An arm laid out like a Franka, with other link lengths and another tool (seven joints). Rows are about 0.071 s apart.
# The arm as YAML. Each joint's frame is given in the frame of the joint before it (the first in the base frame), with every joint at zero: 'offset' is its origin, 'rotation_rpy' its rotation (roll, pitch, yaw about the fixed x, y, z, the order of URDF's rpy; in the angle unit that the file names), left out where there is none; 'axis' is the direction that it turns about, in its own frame. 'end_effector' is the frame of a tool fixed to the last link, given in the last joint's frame.
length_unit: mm
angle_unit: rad
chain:
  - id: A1
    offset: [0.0, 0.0, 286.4]
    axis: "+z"
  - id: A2
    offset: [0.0, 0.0, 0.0]
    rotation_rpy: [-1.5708, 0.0, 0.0]
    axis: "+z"
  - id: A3
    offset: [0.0, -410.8, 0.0]
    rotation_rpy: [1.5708, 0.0, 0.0]
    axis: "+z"
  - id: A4
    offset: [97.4, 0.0, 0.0]
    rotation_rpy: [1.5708, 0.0, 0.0]
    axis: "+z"
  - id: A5
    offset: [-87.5, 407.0, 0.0]
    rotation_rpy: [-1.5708, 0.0, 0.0]
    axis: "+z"
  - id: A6
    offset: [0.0, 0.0, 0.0]
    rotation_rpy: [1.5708, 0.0, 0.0]
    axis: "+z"
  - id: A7
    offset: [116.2, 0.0, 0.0]
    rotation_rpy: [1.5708, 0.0, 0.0]
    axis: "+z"
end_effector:
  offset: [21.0, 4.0, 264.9]
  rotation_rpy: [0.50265, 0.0, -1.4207]
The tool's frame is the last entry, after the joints.
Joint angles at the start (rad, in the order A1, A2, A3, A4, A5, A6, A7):
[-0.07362, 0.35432, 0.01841, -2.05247, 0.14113, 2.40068, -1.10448]
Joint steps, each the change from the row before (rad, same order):
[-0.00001, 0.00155, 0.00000, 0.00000, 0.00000, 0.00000, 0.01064]
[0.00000, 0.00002, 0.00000, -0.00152, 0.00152, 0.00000, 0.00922]
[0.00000, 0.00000, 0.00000, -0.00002, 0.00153, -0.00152, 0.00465]
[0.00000, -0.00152, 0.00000, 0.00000, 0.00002, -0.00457, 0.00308]
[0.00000, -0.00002, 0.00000, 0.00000, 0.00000, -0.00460, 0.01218]
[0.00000, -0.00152, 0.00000, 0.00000, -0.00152, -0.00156, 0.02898]
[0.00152, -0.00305, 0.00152, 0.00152, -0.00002, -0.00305, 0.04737]
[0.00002, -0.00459, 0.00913, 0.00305, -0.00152, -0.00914, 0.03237]
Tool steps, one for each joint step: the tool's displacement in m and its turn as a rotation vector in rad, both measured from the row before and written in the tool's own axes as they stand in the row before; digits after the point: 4 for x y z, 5 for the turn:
[-0.0001, 0.0003, 0.0011, 0.00100, 0.00623, 0.00891]
[0.0004, -0.0001, 0.0008, 0.00020, 0.00658, 0.00835]
[0.0003, 0.0000, 0.0002, 0.00009, 0.00441, 0.00417]
[0.0008, -0.0007, -0.0002, 0.00172, 0.00364, 0.00135]
[0.0007, -0.0004, 0.0009, 0.00277, 0.00906, 0.00891]
[-0.0004, -0.0006, -0.0007, 0.00074, 0.01289, 0.02454]
[0.0005, 0.0006, -0.0029, -0.00139, 0.02091, 0.03866]
[0.0049, 0.0024, -0.0046, 0.00000, 0.01380, 0.01739]

